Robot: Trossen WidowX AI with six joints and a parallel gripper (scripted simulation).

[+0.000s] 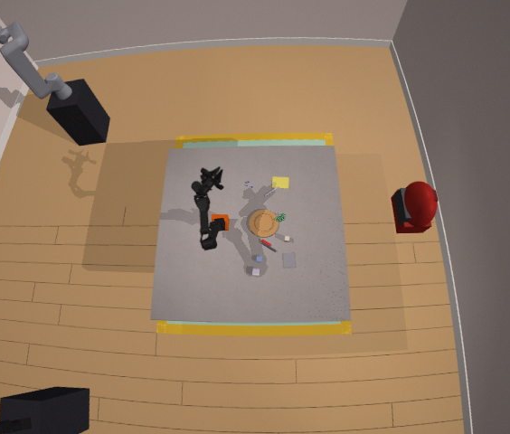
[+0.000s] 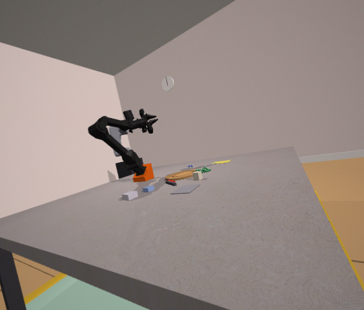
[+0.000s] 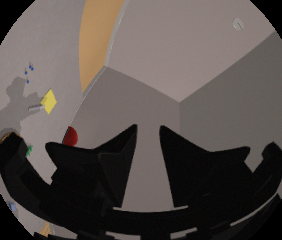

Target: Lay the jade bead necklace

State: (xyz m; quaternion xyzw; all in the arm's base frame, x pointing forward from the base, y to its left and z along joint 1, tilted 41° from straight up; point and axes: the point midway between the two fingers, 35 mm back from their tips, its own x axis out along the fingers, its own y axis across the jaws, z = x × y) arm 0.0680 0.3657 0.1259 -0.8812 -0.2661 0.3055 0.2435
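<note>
Now: the round wooden bead board 400 mm below my gripper tip, 230 mm to the right of it and 230 mm ahead of it. Round my gripper tip: red-handled tool: 400 mm below, 380 mm to the right, 250 mm ahead; yellow sheet: 400 mm below, 380 mm ahead, 80 mm to the left; blue block: 480 mm to the right, 400 mm below, 190 mm ahead.
</note>
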